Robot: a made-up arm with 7 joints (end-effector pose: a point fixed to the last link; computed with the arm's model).
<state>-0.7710 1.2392 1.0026 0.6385 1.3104 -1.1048 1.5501</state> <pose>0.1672 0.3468 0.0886 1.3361 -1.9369 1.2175</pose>
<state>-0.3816 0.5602 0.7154 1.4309 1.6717 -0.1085 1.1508</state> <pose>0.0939 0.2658 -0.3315 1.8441 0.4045 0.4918</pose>
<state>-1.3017 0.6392 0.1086 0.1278 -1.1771 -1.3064 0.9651</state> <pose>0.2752 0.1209 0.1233 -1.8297 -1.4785 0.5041</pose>
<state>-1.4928 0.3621 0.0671 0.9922 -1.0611 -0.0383 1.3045</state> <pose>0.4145 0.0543 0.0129 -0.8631 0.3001 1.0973</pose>
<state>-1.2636 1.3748 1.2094 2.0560 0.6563 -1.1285 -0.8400</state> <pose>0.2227 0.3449 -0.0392 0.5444 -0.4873 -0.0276</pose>
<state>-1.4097 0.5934 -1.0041 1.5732 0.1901 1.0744 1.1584</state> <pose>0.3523 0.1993 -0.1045 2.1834 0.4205 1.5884</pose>
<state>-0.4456 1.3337 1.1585 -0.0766 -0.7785 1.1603 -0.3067</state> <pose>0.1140 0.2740 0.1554 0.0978 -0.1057 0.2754</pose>
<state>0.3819 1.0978 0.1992 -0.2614 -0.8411 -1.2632 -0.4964</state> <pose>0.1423 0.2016 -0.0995 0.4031 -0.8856 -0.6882</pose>
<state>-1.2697 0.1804 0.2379 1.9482 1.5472 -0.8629 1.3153</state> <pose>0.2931 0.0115 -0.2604 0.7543 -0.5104 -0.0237</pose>
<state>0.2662 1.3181 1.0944 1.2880 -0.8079 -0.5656 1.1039</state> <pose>-0.0227 0.4395 -0.0179 0.3456 -0.6477 2.4980</pose>
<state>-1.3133 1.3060 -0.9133 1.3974 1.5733 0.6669 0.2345</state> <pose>0.2475 0.3614 0.0261 -2.5897 -0.8774 -0.8597</pose>
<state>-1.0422 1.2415 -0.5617 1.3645 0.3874 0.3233 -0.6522</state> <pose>0.2311 0.3762 -0.0519 1.0262 1.4443 0.3304</pose>
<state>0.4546 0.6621 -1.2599 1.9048 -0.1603 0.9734 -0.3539</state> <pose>-0.2105 0.3233 -0.1448 -1.0118 -2.2464 -0.2503</pose>
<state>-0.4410 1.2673 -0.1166 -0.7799 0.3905 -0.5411 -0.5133</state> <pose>0.1735 0.0405 -0.0013 1.8174 -1.0179 -1.1910</pose>
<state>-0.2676 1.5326 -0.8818 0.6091 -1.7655 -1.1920 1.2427</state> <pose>0.1599 0.3378 -0.1186 0.0947 -0.5711 1.6229</pose>
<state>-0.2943 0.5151 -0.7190 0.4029 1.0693 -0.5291 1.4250</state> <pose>0.1648 0.0302 -0.3098 0.7890 -0.9877 -0.1137</pose>
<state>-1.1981 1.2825 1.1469 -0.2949 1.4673 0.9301 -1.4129</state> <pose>-0.0229 0.2354 0.1743 0.2832 -0.1304 1.2591</pose>
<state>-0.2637 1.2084 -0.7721 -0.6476 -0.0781 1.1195 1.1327</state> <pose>0.1514 0.0710 -0.1666 1.5331 0.0461 0.4081</pose>
